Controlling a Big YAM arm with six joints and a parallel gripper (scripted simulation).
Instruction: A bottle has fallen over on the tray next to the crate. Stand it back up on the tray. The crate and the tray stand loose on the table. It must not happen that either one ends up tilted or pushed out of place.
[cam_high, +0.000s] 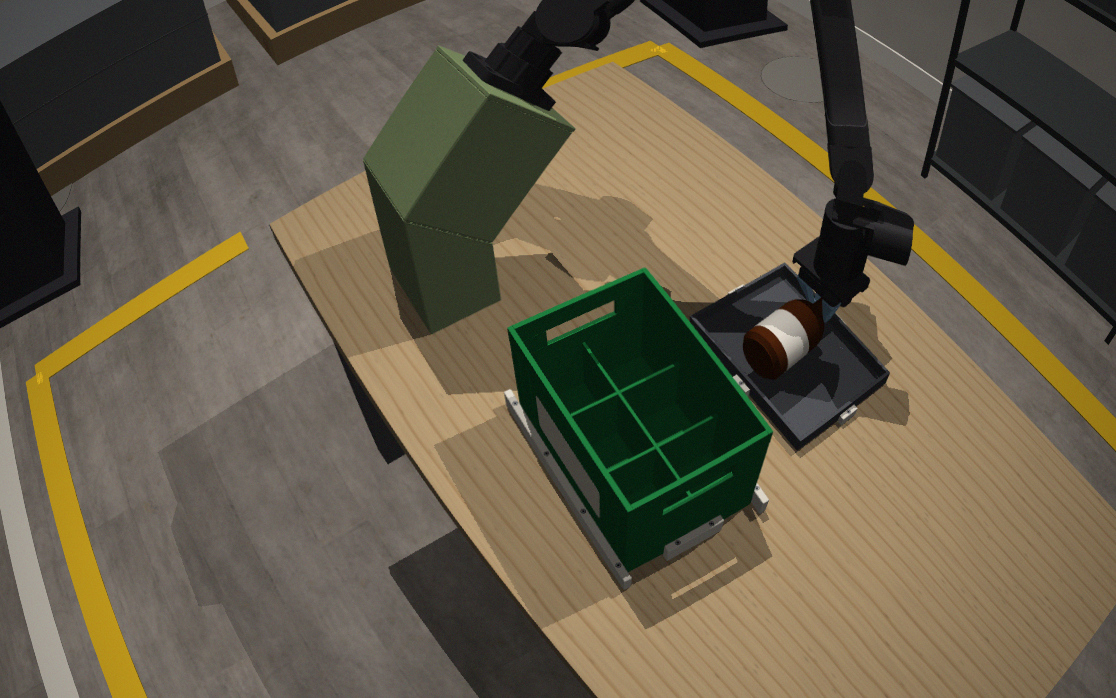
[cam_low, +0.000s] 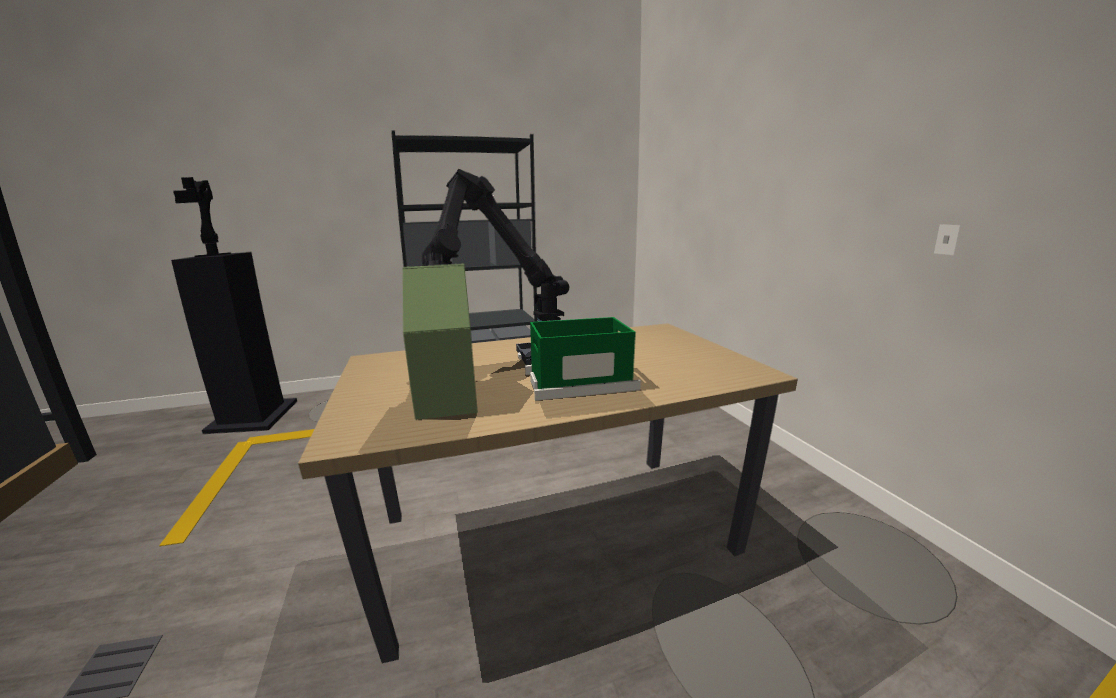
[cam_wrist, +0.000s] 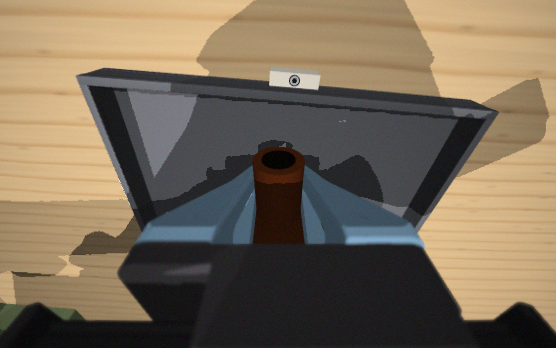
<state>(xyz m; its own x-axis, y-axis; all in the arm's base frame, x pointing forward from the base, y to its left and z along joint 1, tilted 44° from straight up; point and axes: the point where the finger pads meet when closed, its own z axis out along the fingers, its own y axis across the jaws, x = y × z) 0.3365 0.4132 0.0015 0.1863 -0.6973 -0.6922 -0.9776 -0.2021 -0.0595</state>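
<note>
Now: hand 1 cm short of the brown bottle and 6 cm to the left of it. Round my hand: dark grey tray (1 cm ahead, 5 cm to the right, 5 cm below); then green crate (5 cm ahead, 33 cm to the right, 2 cm above).
</note>
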